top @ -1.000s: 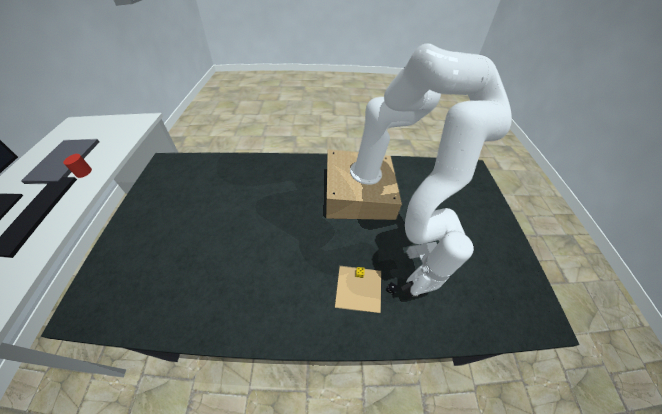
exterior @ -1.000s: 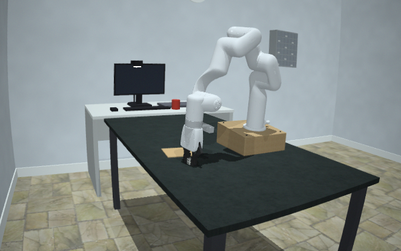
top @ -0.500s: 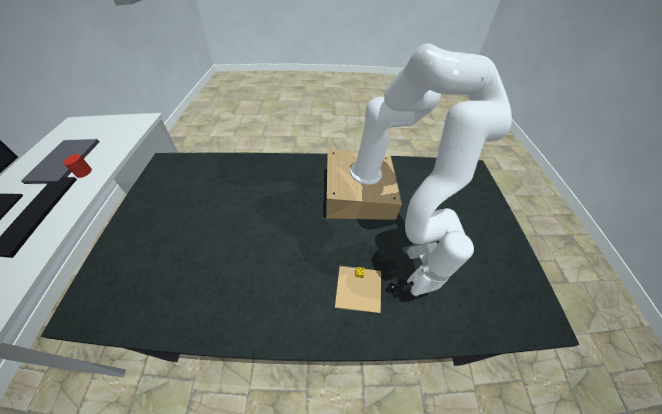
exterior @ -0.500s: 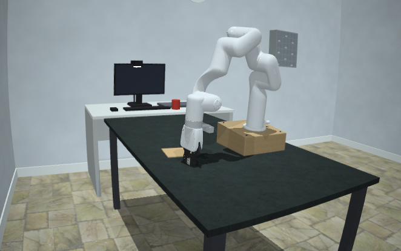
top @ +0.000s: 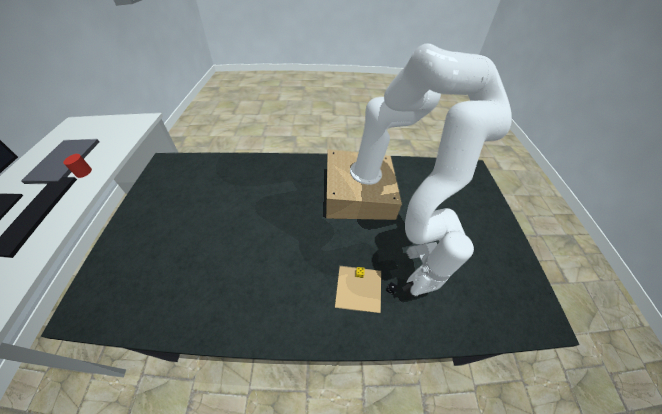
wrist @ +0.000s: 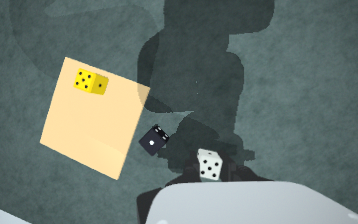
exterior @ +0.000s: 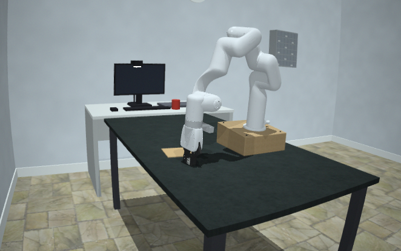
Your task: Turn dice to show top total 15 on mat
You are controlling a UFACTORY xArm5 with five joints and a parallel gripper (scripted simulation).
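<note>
Right now the tan mat is 40 mm behind my hand, 170 mm to the right of it and 20 mm below it. From my hand the other things lie so: black die: 20 mm behind, 70 mm to the right, 10 mm below; then yellow die: 80 mm behind, 160 mm to the right, 10 mm below; then white die: 10 mm below.
</note>
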